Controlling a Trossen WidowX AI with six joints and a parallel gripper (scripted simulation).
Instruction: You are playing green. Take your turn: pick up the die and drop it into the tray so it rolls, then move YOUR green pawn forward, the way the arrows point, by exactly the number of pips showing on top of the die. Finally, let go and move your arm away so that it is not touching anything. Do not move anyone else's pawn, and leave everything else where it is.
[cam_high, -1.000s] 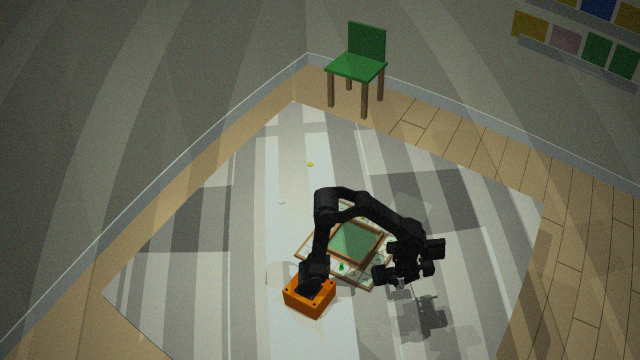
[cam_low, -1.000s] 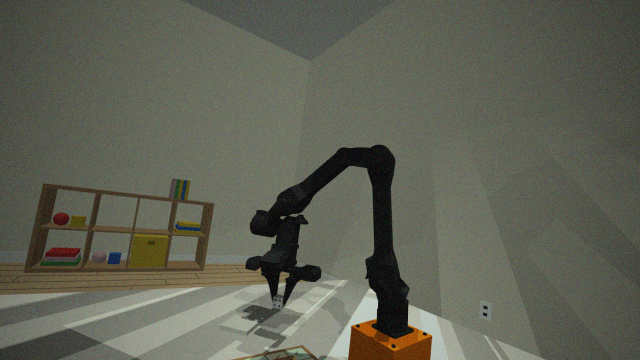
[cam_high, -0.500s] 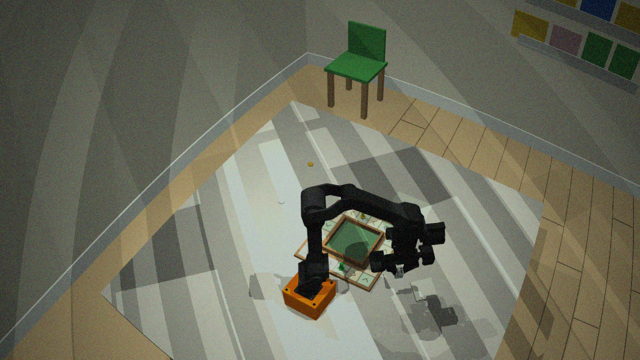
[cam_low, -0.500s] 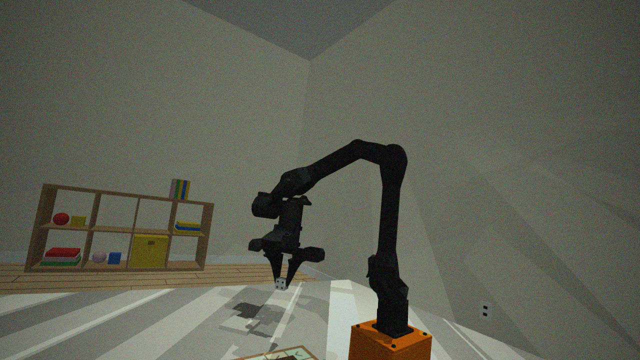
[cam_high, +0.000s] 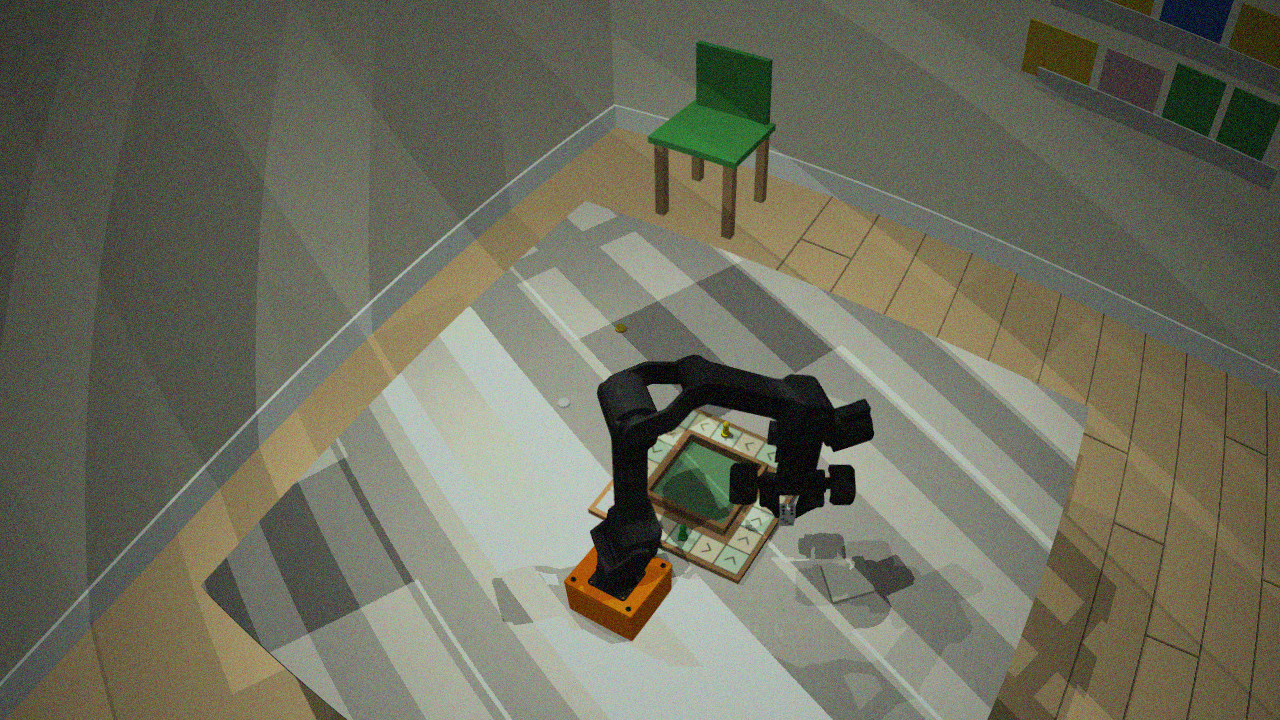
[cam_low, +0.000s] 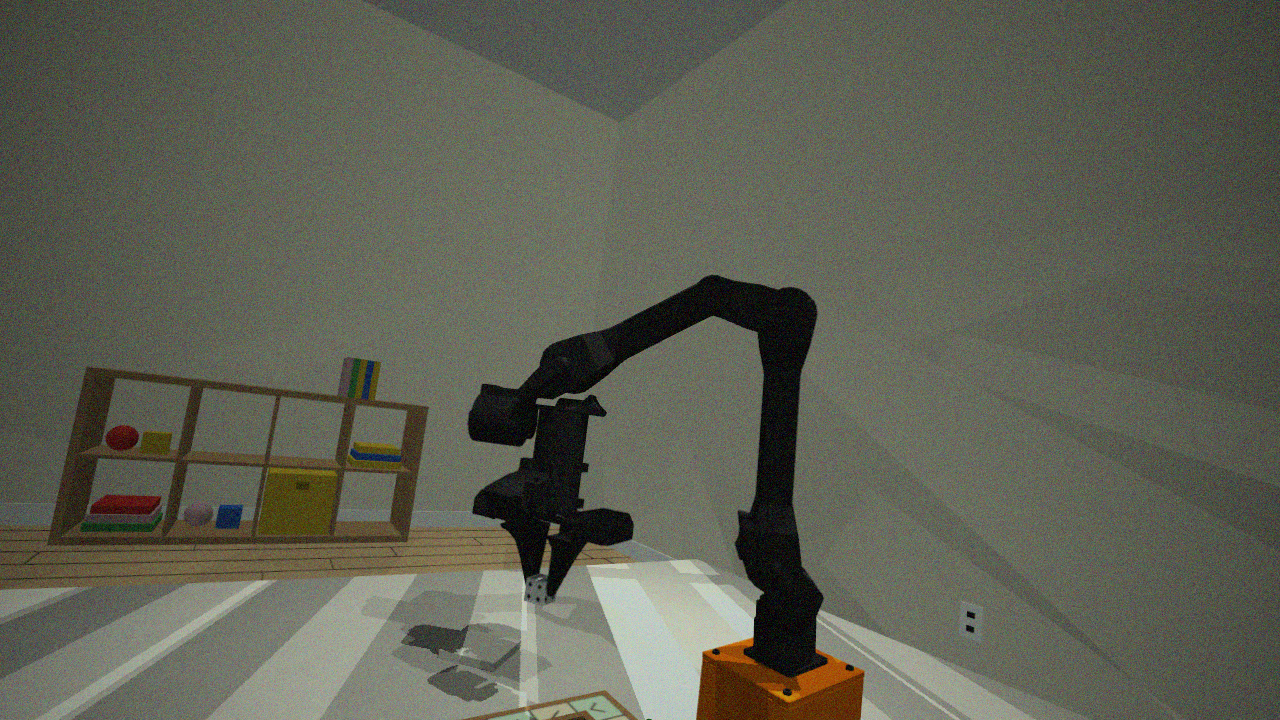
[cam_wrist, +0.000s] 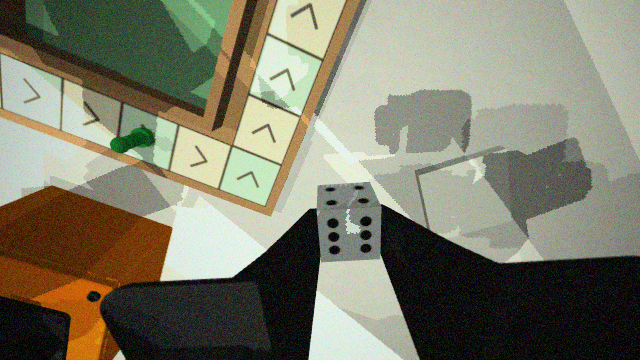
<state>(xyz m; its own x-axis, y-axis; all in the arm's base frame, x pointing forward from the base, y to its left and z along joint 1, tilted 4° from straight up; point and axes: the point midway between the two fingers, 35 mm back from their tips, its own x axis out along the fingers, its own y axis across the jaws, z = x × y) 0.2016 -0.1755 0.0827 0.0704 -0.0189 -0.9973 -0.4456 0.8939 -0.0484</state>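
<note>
Now: gripper tip 150 mm to the right of the green pawn, 90 mm above it and 50 mm past it. Round my gripper tip: white die: right at my gripper tip; then green tray: 170 mm to the left, 110 mm below, 60 mm ahead; then yellow pawn: 190 mm to the left, 180 mm ahead, 90 mm below.
</note>
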